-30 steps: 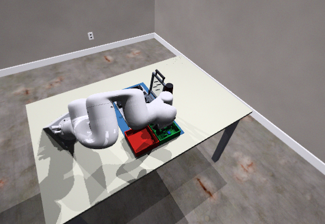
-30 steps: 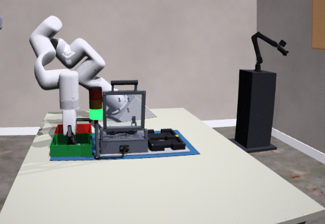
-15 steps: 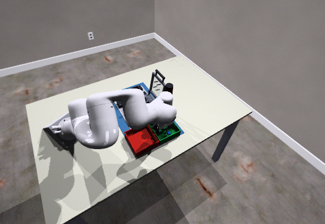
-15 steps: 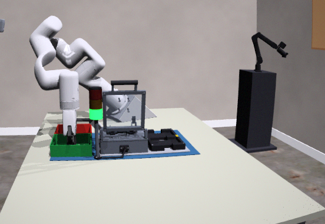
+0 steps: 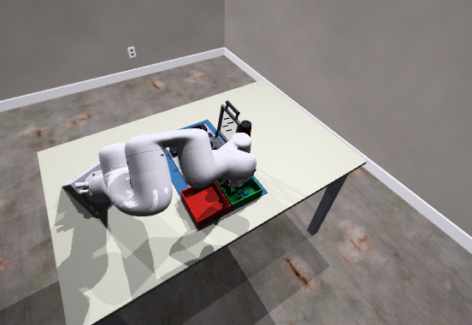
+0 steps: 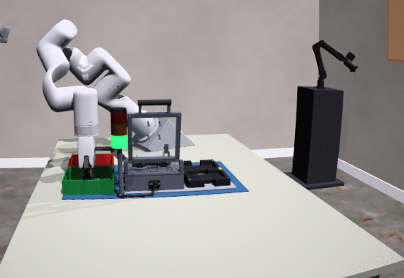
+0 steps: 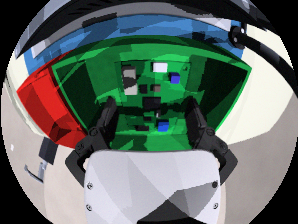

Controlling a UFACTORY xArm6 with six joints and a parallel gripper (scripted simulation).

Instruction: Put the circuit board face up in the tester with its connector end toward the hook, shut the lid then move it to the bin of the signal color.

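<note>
The green bin is right at my hand. Also, from my hand: green circuit board: 10 mm below; red bin: 150 mm behind; tester plate: 210 mm to the left, 50 mm above, 40 mm behind.
</note>
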